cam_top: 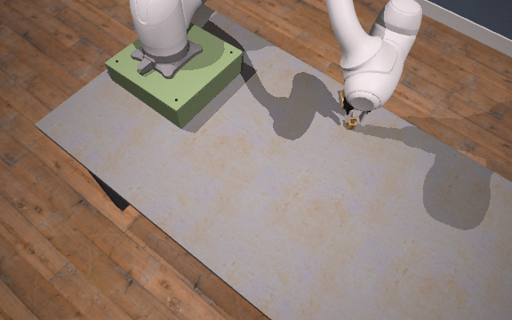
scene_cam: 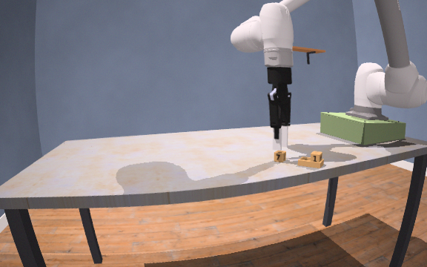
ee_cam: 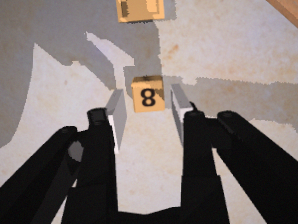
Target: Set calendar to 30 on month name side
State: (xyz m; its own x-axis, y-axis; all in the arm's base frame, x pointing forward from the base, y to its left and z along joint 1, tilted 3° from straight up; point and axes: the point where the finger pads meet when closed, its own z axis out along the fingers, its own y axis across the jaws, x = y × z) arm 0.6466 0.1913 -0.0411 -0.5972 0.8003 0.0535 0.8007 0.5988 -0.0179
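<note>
My hand is 6 cm above the wooden cube. Also, from my hand: wooden calendar tray: 6 cm behind, 9 cm to the left, 6 cm below.
</note>
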